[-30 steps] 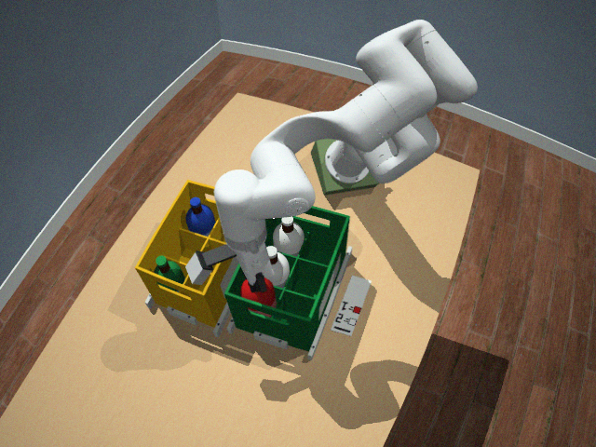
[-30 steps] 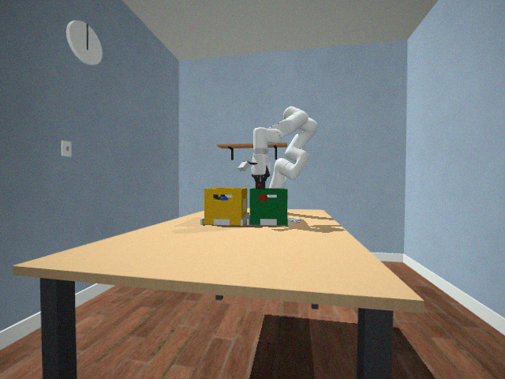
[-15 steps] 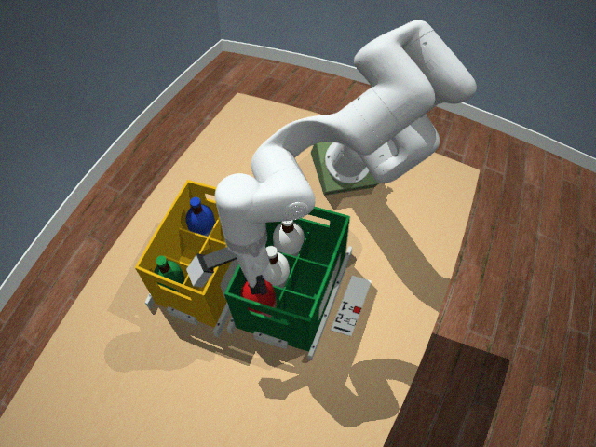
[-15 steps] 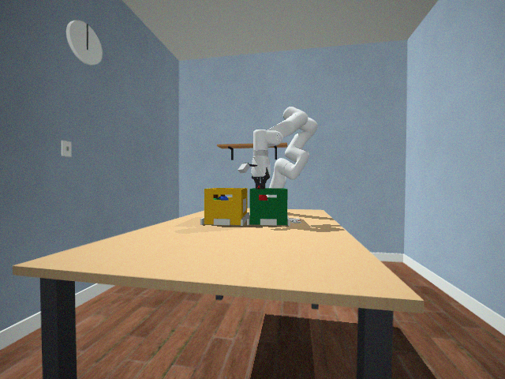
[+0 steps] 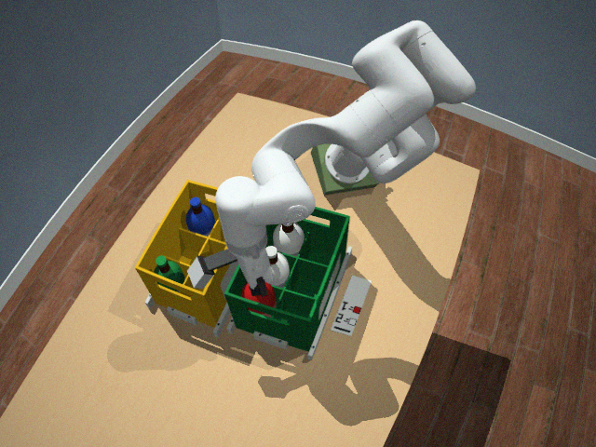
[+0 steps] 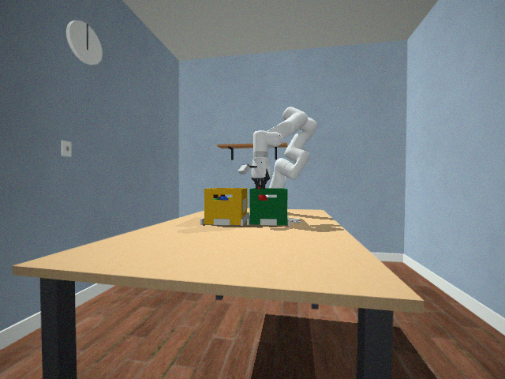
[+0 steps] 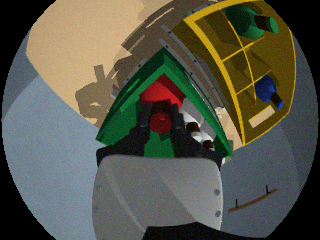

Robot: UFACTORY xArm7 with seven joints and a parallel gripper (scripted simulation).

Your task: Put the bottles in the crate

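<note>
Right now the red-labelled bottle is 7 cm below my hand. From my hand the other things lie so: green-labelled bottle (10 cm ahead, 21 cm to the right, 9 cm below); then green crate (10 cm behind, 1 cm to the left, 9 cm below); then yellow crate (19 cm to the right, 9 cm below).
</note>
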